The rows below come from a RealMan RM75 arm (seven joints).
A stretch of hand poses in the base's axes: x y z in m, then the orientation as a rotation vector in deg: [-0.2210 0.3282 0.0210 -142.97 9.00 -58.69]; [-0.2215 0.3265 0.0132 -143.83 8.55 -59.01]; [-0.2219 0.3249 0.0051 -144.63 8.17 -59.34]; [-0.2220 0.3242 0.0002 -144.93 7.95 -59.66]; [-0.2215 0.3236 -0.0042 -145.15 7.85 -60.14]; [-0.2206 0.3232 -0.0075 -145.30 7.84 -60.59]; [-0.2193 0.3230 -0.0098 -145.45 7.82 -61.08]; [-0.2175 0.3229 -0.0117 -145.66 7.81 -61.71]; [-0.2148 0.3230 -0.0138 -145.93 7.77 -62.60]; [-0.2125 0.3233 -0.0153 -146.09 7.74 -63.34]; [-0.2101 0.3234 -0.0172 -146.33 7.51 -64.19]
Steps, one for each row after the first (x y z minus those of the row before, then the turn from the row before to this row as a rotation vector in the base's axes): [-0.0005 -0.0017 -0.0078 -0.96 -0.01 -0.01]; [-0.0004 -0.0016 -0.0081 -0.90 -0.02 -0.04]; [-0.0001 -0.0007 -0.0049 -0.42 -0.14 -0.02]; [0.0005 -0.0006 -0.0044 -0.38 -0.25 -0.12]; [0.0009 -0.0004 -0.0033 -0.29 -0.24 -0.15]; [0.0013 -0.0002 -0.0023 -0.30 -0.26 -0.16]; [0.0018 -0.0001 -0.0019 -0.40 -0.33 -0.22]; [0.0027 0.0001 -0.0021 -0.55 -0.48 -0.28]; [0.0023 0.0003 -0.0015 -0.40 -0.41 -0.22]; [0.0024 0.0001 -0.0019 -0.56 -0.48 -0.14]
